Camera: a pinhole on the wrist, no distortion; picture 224 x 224 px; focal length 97.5 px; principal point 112.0 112.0 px. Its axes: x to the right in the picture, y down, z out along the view. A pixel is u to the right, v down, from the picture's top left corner.
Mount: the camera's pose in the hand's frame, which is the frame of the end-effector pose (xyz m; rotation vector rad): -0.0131 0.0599 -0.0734 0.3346 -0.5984 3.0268
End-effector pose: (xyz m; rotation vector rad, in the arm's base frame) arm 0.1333 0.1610 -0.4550 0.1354 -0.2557 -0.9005
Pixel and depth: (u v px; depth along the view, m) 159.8 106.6 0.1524
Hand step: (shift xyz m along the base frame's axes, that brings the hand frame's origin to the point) -0.0482 0.0480 0.0735
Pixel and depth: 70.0 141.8 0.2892
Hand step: -0.0393 -0.2082 0.1195
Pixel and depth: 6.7 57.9 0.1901
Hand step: 0.1785 -0.1324 0.1464
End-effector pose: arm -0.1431 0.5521 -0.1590 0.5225 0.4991 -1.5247
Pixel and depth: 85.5 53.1 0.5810
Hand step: 0.1516 -0.5624 0.2629
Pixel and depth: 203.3 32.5 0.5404
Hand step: 0.2503 -0.1334 0.7696
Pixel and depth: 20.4 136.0 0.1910
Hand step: -0.0580 -0.1814 -0.0862
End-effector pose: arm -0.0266 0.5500 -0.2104 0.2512 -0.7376 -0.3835
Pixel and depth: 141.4 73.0 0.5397
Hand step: -0.3844 0.0211 0.3701
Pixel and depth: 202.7 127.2 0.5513
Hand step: -0.6833 -0.0796 0.0320
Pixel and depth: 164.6 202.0 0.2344
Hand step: -0.1882 -0.1697 -0.0843
